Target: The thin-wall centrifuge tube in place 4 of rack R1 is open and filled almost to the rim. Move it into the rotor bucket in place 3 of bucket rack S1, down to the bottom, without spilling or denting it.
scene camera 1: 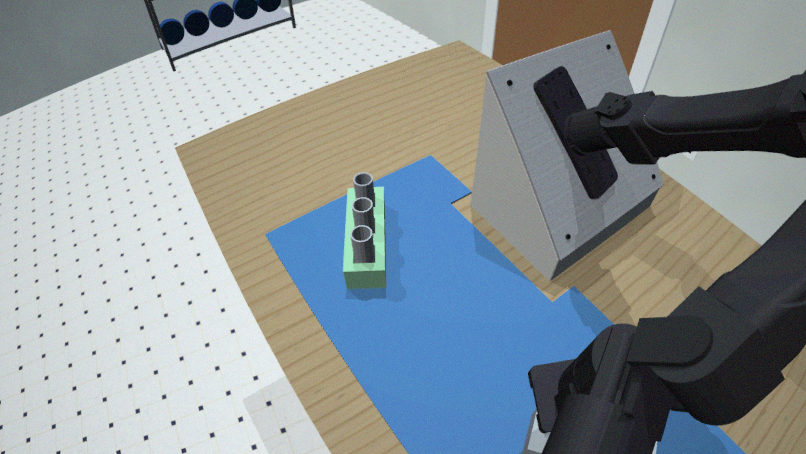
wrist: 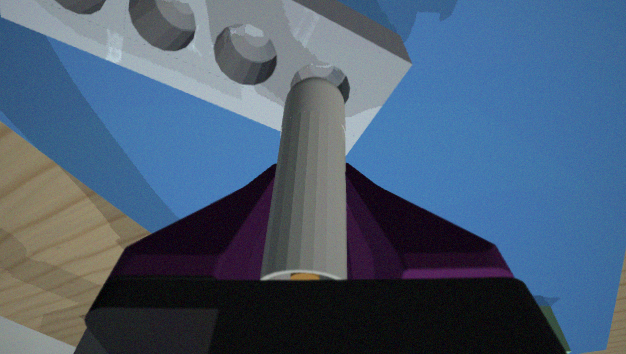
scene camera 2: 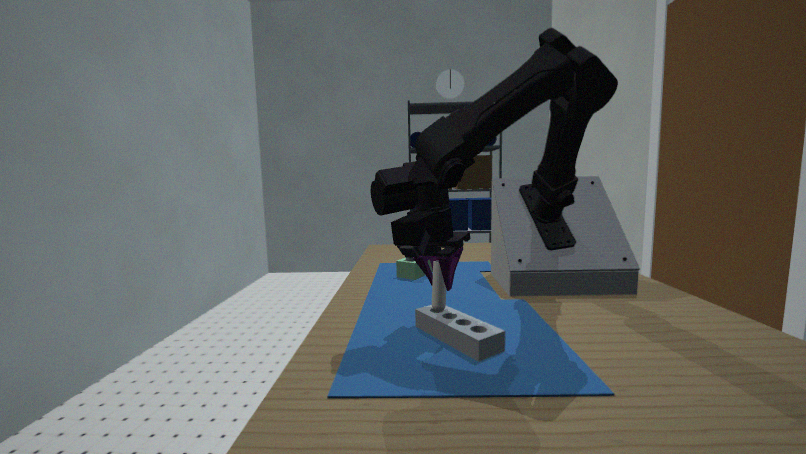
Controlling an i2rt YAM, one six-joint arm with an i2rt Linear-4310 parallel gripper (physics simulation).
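Frame: origin at the arm's base, x back, y right, z up, level; metres.
Where they show: gripper, fingertip midpoint: (wrist: 311,176) (scene camera 2: 442,289); arm's base, link origin: (scene camera 1: 576,133) (scene camera 2: 545,215).
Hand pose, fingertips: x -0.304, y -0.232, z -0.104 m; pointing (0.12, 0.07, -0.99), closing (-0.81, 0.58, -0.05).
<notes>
Each offset is from my fingertips to the top centre of the thing. Level surfaces: height alone.
The pale grey thin-wall tube @[dx -0.008, dy -0.010, dz +0.054 m] (scene camera 2: 438,290) (wrist: 312,200) is held upright by my gripper (scene camera 2: 441,286) (wrist: 311,176), whose purple fingers are shut on it from both sides. An orange patch shows inside its rim in the wrist view. Its rounded lower end is at or just above the end hole of the grey rack R1 @[dx +0.011, dy -0.060, dz -0.033 m] (scene camera 2: 451,333) (wrist: 370,75); the exact gap is hard to tell. Three other holes of R1 are empty. The green bucket rack S1 @[dx +0.011, dy +0.386, dz -0.020 m] (scene camera 1: 364,279) (scene camera 2: 407,269) holds three dark grey open buckets, the nearest bucket @[dx -0.023, dy +0.343, dz +0.027 m] (scene camera 1: 363,250) in scene camera 1 among them. The arm hides my fingers there.
Both racks stand on a blue mat @[dz -0.066 m] (scene camera 1: 439,338) (scene camera 2: 389,304) on the wooden table @[dz -0.069 m] (scene camera 1: 253,169) (scene camera 2: 315,360). S1 is at the mat's far end from R1. The arm's sloped grey base block (scene camera 1: 507,169) (scene camera 2: 569,225) stands beside the mat.
</notes>
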